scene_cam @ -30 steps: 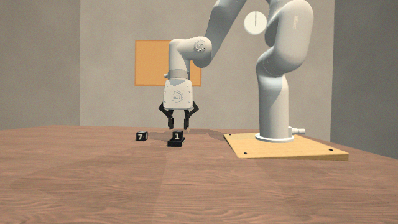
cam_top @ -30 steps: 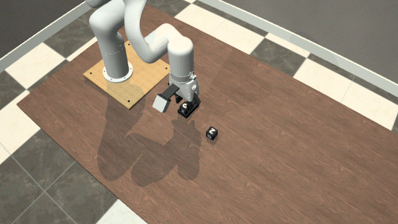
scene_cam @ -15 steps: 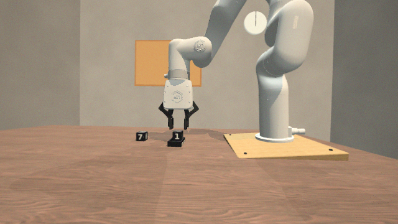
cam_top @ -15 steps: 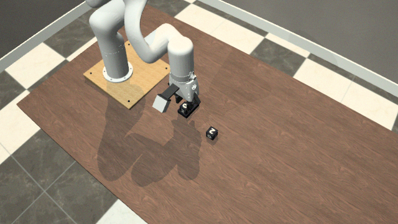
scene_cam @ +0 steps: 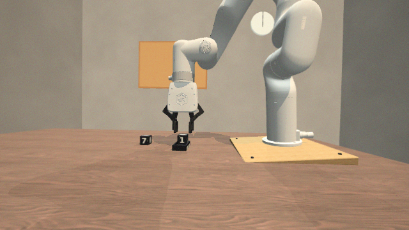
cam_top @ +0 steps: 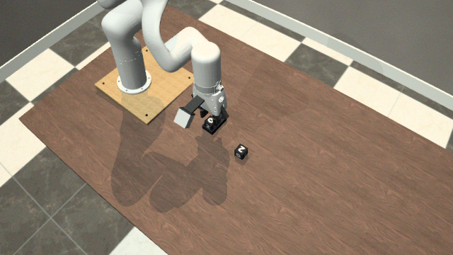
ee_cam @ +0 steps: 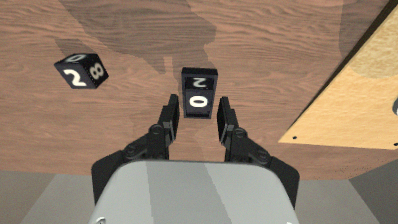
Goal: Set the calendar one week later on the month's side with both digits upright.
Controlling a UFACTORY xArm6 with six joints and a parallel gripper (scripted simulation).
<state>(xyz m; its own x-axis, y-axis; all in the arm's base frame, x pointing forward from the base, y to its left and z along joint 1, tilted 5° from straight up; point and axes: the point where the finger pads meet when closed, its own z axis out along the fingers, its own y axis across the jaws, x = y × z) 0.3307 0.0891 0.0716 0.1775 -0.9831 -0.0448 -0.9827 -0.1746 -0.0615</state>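
The black cube is 4 cm below my hand. Round my hand: black tray: 6 cm below, 2 cm to the left.
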